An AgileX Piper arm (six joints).
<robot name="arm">
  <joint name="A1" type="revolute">
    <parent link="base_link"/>
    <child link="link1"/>
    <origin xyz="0 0 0.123"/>
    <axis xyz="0 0 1"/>
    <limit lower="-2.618" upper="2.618"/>
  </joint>
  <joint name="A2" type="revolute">
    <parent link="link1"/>
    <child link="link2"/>
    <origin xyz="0 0 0"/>
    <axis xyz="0 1 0"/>
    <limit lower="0" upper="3.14"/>
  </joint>
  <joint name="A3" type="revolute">
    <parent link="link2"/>
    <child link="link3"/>
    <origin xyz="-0.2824 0 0.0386"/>
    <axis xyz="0 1 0"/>
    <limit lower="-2.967" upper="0"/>
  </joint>
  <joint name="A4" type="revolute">
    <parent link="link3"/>
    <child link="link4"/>
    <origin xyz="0.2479 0 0.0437"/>
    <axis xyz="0.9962 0 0.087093"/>
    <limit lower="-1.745" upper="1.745"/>
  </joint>
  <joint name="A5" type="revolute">
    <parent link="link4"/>
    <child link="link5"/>
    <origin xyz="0 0 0"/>
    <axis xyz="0 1 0"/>
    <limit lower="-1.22" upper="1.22"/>
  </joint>
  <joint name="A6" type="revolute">
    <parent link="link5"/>
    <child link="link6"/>
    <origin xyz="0.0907 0 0.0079"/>
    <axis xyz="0.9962 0 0.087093"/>
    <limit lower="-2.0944" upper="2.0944"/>
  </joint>
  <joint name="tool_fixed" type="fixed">
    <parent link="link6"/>
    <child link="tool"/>
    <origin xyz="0 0 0" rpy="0 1.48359 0"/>
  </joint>
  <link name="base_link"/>
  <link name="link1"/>
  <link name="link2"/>
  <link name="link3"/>
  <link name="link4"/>
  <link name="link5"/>
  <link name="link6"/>
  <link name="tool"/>
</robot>
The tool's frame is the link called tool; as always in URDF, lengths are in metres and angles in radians.
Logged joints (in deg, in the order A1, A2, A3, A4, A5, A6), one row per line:
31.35 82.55 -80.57 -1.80 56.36 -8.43
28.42 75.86 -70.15 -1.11 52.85 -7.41
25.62 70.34 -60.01 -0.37 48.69 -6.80
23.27 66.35 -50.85 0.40 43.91 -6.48
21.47 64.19 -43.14 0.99 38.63 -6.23
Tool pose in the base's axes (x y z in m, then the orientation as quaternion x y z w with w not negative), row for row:
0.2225 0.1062 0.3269 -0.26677 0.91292 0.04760 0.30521
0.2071 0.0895 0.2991 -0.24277 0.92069 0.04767 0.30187
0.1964 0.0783 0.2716 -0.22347 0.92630 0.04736 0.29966
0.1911 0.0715 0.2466 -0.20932 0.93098 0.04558 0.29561
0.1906 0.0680 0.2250 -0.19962 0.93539 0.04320 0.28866
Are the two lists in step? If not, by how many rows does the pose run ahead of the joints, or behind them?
The pose runs 2 rows ahead of the joints: the pose in row i belongs to the joints in row i + 2.
